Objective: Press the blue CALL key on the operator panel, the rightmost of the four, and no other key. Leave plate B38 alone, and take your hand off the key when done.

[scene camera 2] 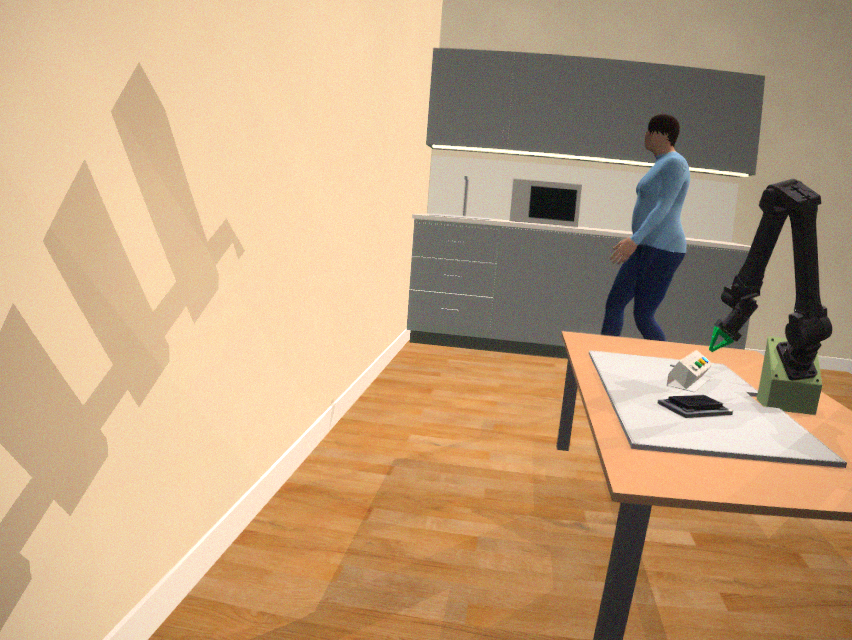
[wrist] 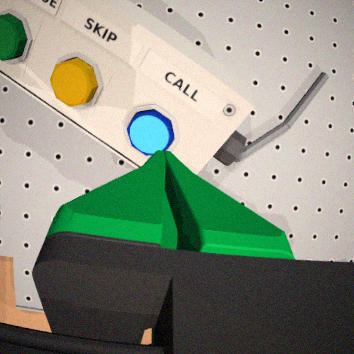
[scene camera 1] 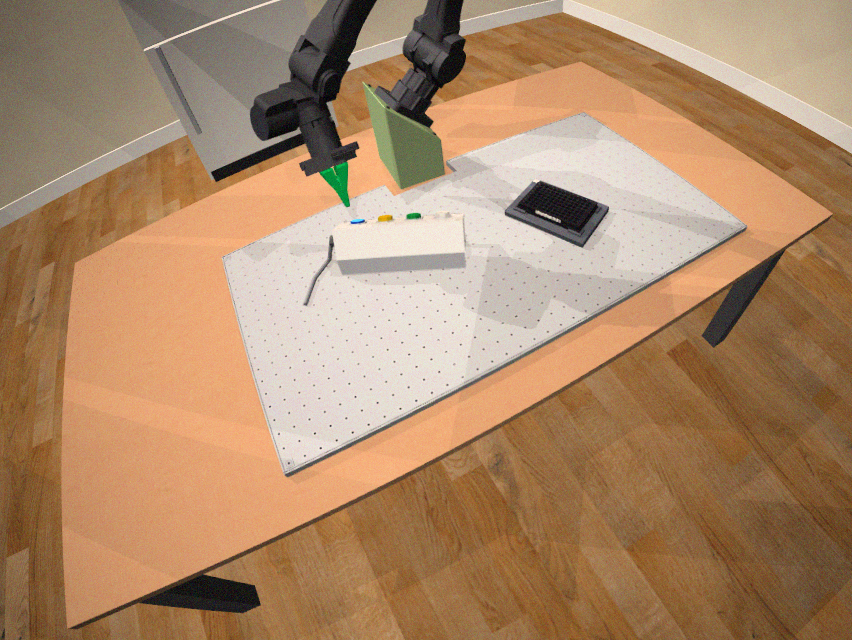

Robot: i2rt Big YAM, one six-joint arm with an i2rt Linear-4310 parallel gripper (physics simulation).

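Where they show: gripper, between the fingertips: (scene camera 2: 710, 351) (wrist: 160, 162) (scene camera 1: 348, 206); arm's base, origin of its link: (scene camera 2: 795, 361) (scene camera 1: 402, 109).
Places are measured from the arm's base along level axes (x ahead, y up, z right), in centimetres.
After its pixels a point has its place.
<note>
The white operator panel (scene camera 1: 399, 241) @(z 18.3, x 27.5, y -6.8 cm) (scene camera 2: 681, 372) @(z 8.0, x 31.5, y -7.7 cm) (wrist: 115, 65) @(z 19.8, x 22.1, y -5.6 cm) stands on the perforated board. Its CALL key (scene camera 1: 357, 221) @(z 21.7, x 19.0, y -6.0 cm) (wrist: 150, 132) @(z 21.6, x 18.7, y -6.0 cm) shows a bright light-blue top with a dark blue rim, beside the yellow SKIP key (scene camera 1: 385, 218) @(z 17.8, x 22.4, y -5.4 cm) (wrist: 74, 81) @(z 17.7, x 21.4, y -5.7 cm) and a green key (scene camera 1: 413, 216) @(z 13.8, x 25.2, y -5.4 cm) (wrist: 11, 37) @(z 14.0, x 24.0, y -5.6 cm). My gripper (scene camera 1: 347, 205) @(z 22.0, x 17.2, y -3.5 cm) (scene camera 2: 712, 349) @(z 22.0, x 17.2, y -3.5 cm) (wrist: 160, 162) @(z 22.0, x 17.2, y -3.5 cm) is shut and empty. Its green tips are apart from the CALL key in scene camera 1, above and behind it. In the wrist view they overlap the key's lower edge. A black plate (scene camera 1: 557, 205) @(z -11.0, x 34.7, y -10.0 cm) (scene camera 2: 695, 401) @(z -13.1, x 34.9, y -10.1 cm), its label unreadable, rests in a dark holder.
A grey cable (scene camera 1: 316, 279) @(z 32.6, x 20.1, y -12.5 cm) (wrist: 285, 124) @(z 32.5, x 19.7, y -12.0 cm) leaves the panel's end beside the CALL key. The arm's green base block (scene camera 1: 413, 155) @(z 2.9, x 7.3, y -6.7 cm) (scene camera 2: 788, 385) @(z -4.4, x 3.5, y -6.2 cm) stands behind the board (scene camera 1: 358, 372) @(z 35.2, x 41.7, y -12.7 cm). A person (scene camera 2: 661, 206) in a blue top is near the kitchen counter, beyond the table.
</note>
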